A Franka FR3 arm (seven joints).
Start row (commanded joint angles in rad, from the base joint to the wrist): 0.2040, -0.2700, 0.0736, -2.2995, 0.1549, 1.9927, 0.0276
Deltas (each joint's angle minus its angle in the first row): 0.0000, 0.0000, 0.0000, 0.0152, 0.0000, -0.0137, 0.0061; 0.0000, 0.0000, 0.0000, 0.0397, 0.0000, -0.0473, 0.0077; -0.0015, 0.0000, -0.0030, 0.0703, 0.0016, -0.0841, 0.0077; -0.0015, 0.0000, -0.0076, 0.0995, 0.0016, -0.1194, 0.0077; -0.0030, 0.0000, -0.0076, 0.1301, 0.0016, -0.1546, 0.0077; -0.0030, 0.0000, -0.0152, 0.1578, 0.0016, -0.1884, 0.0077; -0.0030, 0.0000, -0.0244, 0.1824, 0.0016, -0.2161, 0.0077; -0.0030, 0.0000, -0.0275, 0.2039, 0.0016, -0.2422, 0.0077; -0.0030, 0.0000, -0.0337, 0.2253, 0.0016, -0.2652, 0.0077; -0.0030, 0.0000, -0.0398, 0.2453, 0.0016, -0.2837, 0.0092; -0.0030, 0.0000, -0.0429, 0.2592, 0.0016, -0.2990, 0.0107
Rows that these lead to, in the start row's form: 0.2040, -0.2700, 0.0736, -2.2843, 0.1549, 1.9790, 0.0337; 0.2040, -0.2700, 0.0736, -2.2598, 0.1549, 1.9454, 0.0353; 0.2025, -0.2700, 0.0706, -2.2292, 0.1565, 1.9086, 0.0353; 0.2025, -0.2700, 0.0660, -2.2000, 0.1565, 1.8733, 0.0353; 0.2010, -0.2700, 0.0660, -2.1694, 0.1565, 1.8381, 0.0353; 0.2010, -0.2700, 0.0584, -2.1417, 0.1565, 1.8043, 0.0353; 0.2010, -0.2700, 0.0492, -2.1171, 0.1565, 1.7766, 0.0353; 0.2010, -0.2700, 0.0461, -2.0956, 0.1565, 1.7505, 0.0353; 0.2010, -0.2700, 0.0399, -2.0742, 0.1565, 1.7275, 0.0353; 0.2010, -0.2700, 0.0338, -2.0542, 0.1565, 1.7090, 0.0368; 0.2010, -0.2700, 0.0307, -2.0403, 0.1565, 1.6937, 0.0383
